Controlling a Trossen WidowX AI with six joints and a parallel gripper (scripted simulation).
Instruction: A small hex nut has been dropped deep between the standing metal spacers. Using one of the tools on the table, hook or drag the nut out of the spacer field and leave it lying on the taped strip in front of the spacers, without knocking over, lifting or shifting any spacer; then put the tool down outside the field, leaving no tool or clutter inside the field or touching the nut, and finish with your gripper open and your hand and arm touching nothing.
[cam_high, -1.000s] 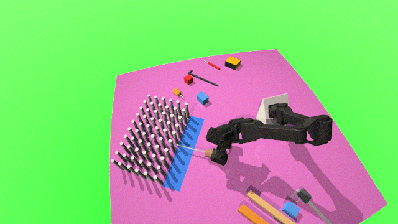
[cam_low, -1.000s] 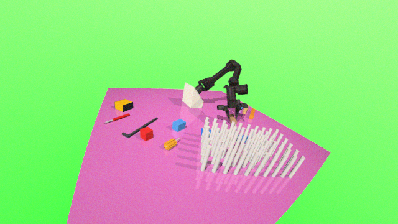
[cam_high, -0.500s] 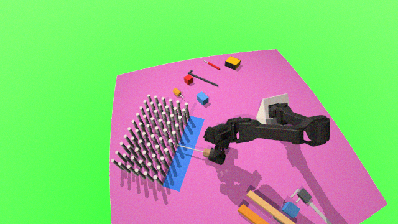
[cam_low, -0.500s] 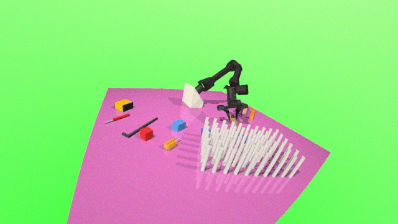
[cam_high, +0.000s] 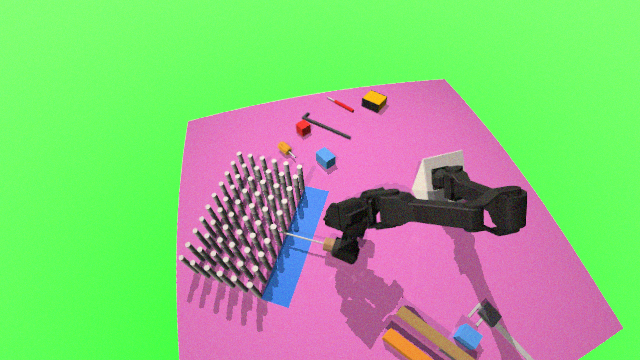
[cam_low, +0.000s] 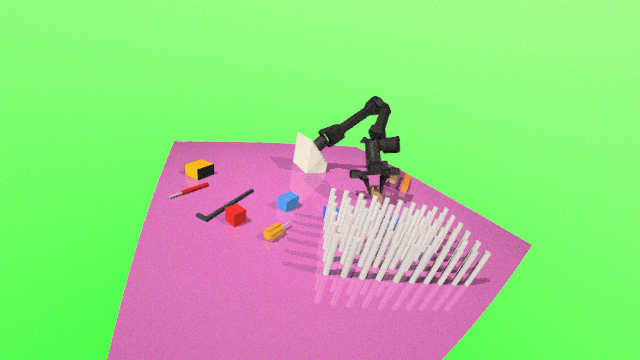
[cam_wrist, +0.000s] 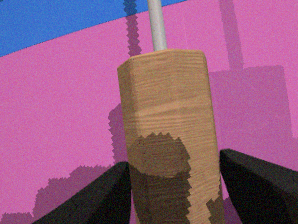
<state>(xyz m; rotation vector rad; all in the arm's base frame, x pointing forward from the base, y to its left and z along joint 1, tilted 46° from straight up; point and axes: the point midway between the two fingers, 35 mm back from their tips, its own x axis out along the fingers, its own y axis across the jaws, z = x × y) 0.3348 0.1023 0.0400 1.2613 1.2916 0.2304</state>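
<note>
Now: gripper tip 110 mm short of the blue taped strip, 60 mm to the left of it and 40 mm above it. From my gripper tip the other things lie so: red cube (510 mm to the right, 20 mm below); wooden-handled tool (90 mm ahead, 50 mm to the right); orange-handled tool (80 mm ahead, 420 mm to the right, 20 mm below).
</note>
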